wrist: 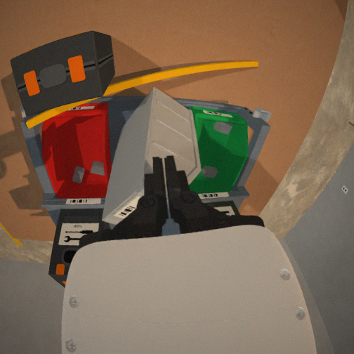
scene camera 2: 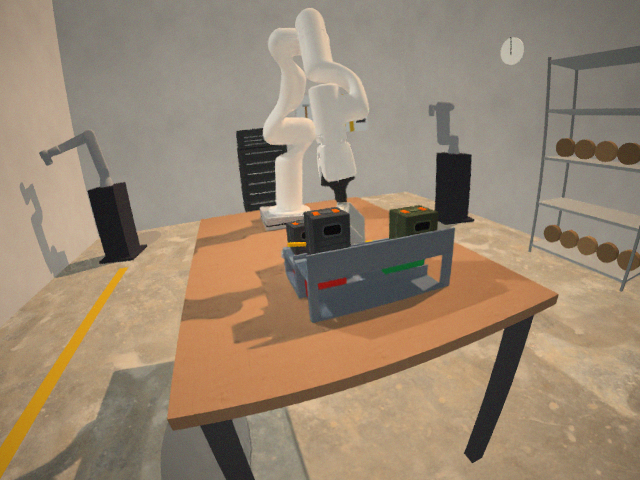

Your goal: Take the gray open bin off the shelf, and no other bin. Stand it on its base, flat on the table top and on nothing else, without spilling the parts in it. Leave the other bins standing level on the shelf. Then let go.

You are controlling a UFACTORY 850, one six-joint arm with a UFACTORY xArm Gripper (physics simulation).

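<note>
The gray bin [scene camera 2: 356, 223] [wrist: 172, 127] stands tipped up between the red bin [scene camera 2: 332, 283] [wrist: 75, 140] and the green bin [scene camera 2: 403, 267] [wrist: 227, 155] on the blue-gray shelf [scene camera 2: 361, 303] [wrist: 260, 140]. Its smooth and ribbed faces meet at a raised edge in the wrist view; its inside and its parts are hidden. The red and green bins look seated in the shelf, with gray parts showing in each. My gripper [scene camera 2: 341, 204] [wrist: 163, 170] is shut with nothing between its fingers. In the wrist view its fingertips overlap the gray bin; whether they touch it I cannot tell.
A dark toolbox [scene camera 2: 326, 230] [wrist: 55, 75] with orange latches stands by the shelf's red-bin end. Another dark toolbox [scene camera 2: 295, 232] [wrist: 80, 232] and an olive toolbox [scene camera 2: 413, 223] stand nearby. A yellow bar [scene camera 2: 296, 244] [wrist: 170, 74] runs along the shelf's side. All are on the wooden table [scene camera 2: 248, 372].
</note>
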